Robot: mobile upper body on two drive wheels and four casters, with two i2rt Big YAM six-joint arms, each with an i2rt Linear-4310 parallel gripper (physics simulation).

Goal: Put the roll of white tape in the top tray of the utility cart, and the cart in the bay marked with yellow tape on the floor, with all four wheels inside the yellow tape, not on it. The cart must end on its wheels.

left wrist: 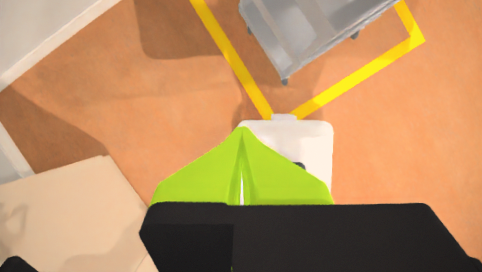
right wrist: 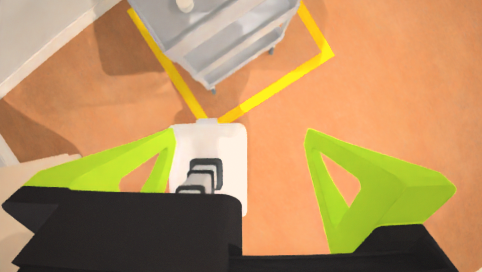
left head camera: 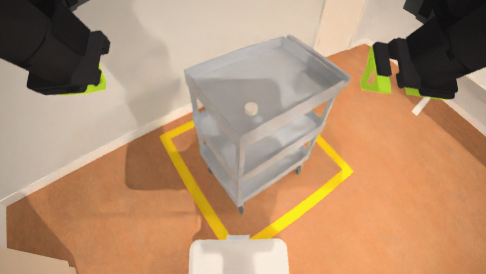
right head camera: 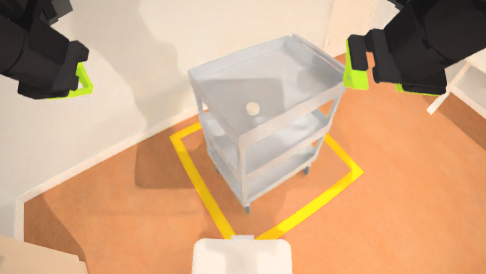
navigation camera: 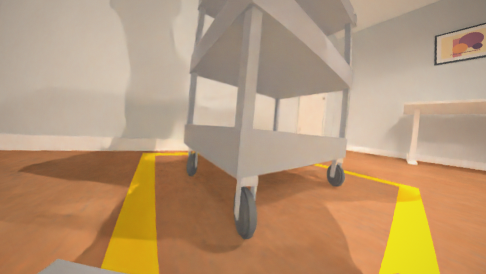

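The grey three-tray utility cart (left head camera: 240,170) (right head camera: 243,160) (navigation camera: 248,75) stands upright, turned cornerwise, inside the yellow tape outline (left head camera: 193,185) (right head camera: 201,185) (left wrist: 233,60) (right wrist: 280,87) (navigation camera: 140,215). Three wheels show in the navigation view, on floor inside the lines; the fourth is hidden. The white tape roll (left head camera: 251,108) (right head camera: 252,108) (right wrist: 184,5) lies in the top tray, near its front corner. My left gripper (left head camera: 102,84) (left wrist: 241,135) is shut and empty, left of the cart. My right gripper (left head camera: 397,91) (right wrist: 240,136) is open and empty, right of the cart.
My white base (left head camera: 239,257) (left wrist: 300,137) (right wrist: 227,150) is at the near corner of the outline. A wall (left head camera: 60,135) stands behind and left of the bay. A beige cabinet (left head camera: 35,262) (left wrist: 75,200) is at the lower left. A pale table (navigation camera: 442,107) stands at the right.
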